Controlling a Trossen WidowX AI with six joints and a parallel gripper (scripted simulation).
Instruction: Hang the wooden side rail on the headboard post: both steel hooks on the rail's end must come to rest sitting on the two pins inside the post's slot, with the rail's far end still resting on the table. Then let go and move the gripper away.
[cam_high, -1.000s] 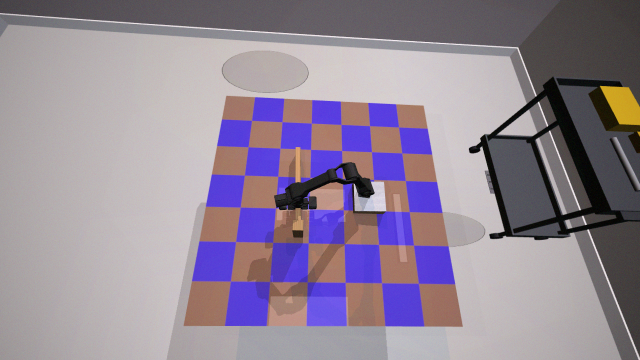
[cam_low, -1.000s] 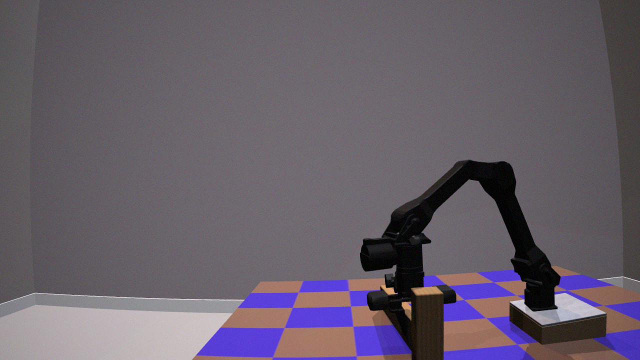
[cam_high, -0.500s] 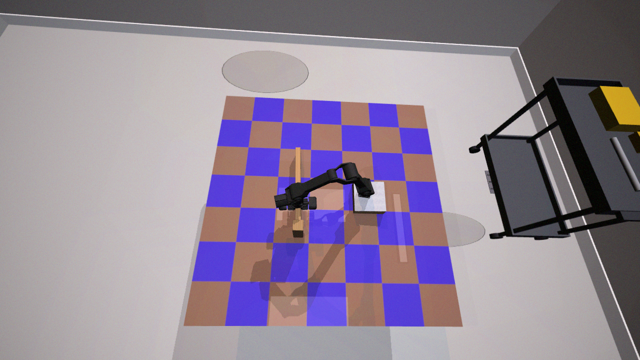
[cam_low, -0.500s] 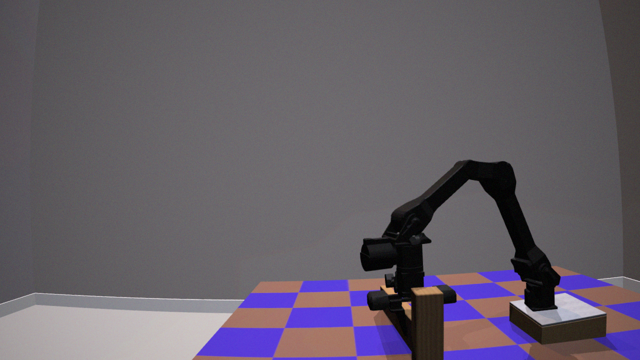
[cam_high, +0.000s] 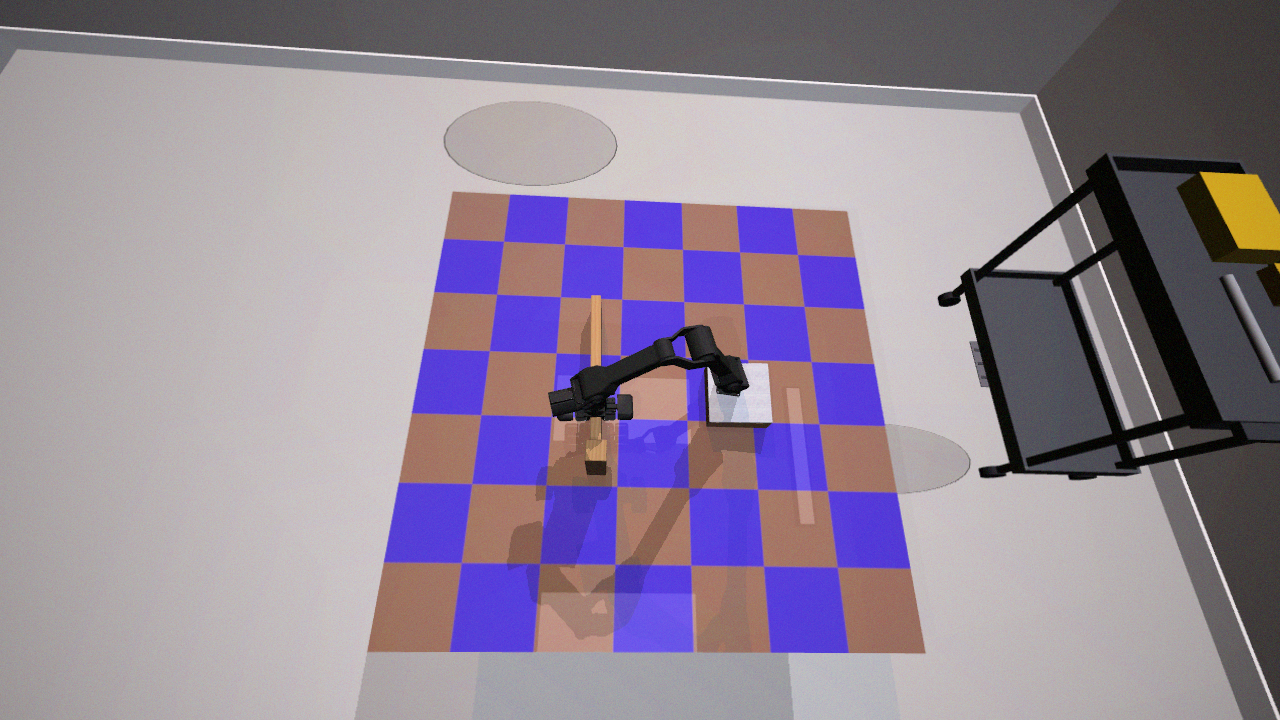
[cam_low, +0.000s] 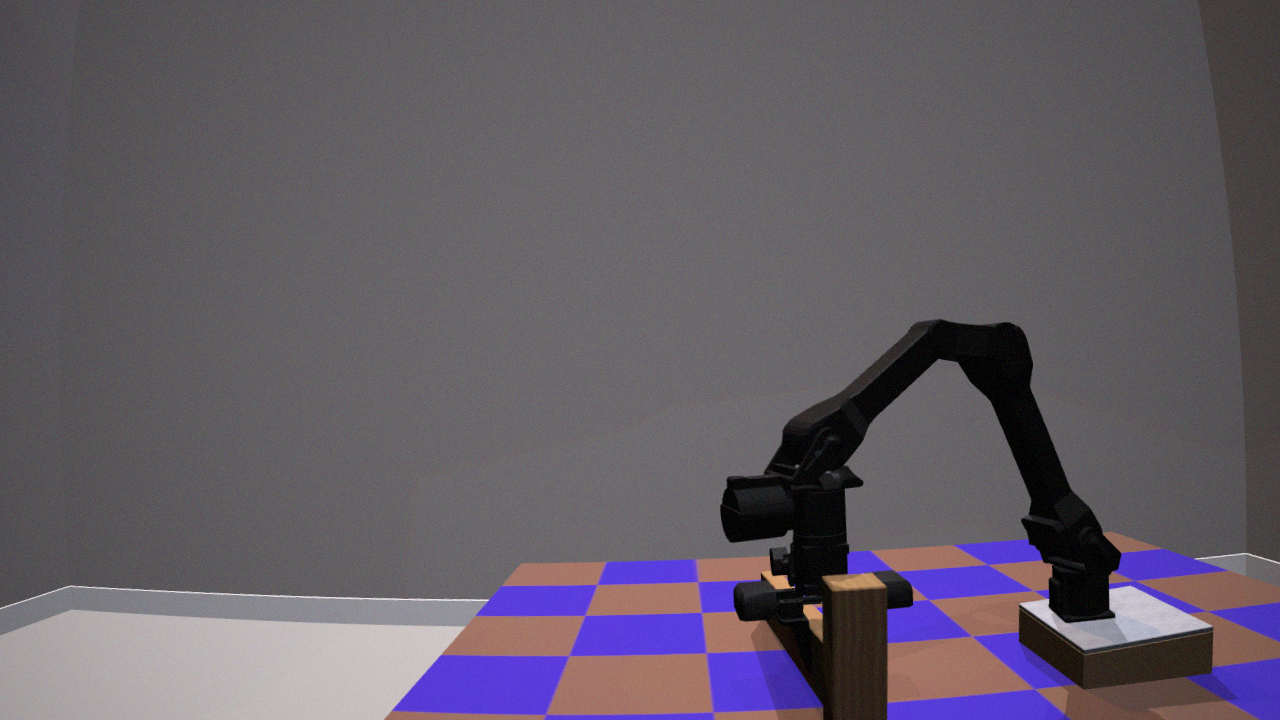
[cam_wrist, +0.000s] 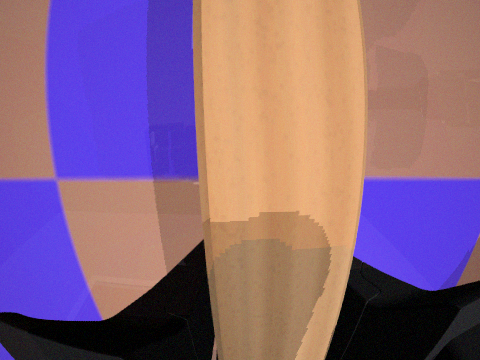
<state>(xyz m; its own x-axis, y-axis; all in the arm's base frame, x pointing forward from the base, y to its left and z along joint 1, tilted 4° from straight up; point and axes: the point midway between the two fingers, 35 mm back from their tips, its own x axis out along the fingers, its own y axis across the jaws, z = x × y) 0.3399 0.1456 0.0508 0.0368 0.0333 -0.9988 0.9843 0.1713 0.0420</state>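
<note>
Right now the wooden headboard post is 20 mm behind my gripper tip, 110 mm to the left of it and 40 mm above it.
</note>
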